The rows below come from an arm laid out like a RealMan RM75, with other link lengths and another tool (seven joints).
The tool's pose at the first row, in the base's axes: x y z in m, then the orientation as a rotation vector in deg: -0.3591, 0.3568, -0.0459, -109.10, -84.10, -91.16
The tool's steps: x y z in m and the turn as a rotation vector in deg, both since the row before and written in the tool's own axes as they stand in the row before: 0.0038, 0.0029, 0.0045, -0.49, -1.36, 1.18; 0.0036, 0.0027, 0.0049, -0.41, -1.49, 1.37; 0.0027, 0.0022, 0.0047, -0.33, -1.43, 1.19; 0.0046, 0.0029, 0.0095, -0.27, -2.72, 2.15; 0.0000, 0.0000, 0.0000, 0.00, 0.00, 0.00; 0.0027, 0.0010, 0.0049, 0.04, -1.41, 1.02; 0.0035, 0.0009, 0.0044, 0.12, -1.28, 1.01; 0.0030, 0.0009, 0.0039, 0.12, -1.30, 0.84; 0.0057, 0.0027, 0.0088, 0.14, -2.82, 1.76; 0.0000, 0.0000, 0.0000, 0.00, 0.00, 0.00; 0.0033, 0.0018, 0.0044, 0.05, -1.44, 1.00
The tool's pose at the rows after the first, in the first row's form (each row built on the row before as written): -0.3545, 0.3607, -0.0432, -111.33, -82.98, -90.15; -0.3497, 0.3648, -0.0410, -113.71, -81.70, -88.86; -0.3452, 0.3684, -0.0398, -115.88, -80.63, -87.58; -0.3372, 0.3758, -0.0390, -119.69, -78.84, -84.76; -0.3372, 0.3758, -0.0390, -119.69, -78.84, -84.76; -0.3333, 0.3799, -0.0387, -121.49, -78.08, -83.12; -0.3296, 0.3841, -0.0377, -123.08, -77.31, -81.50; -0.3262, 0.3877, -0.0369, -124.60, -76.75, -79.91; -0.3180, 0.3948, -0.0361, -127.90, -75.51, -76.55; -0.3180, 0.3948, -0.0361, -127.90, -75.51, -76.55; -0.3134, 0.3982, -0.0355, -129.60, -74.71, -74.79
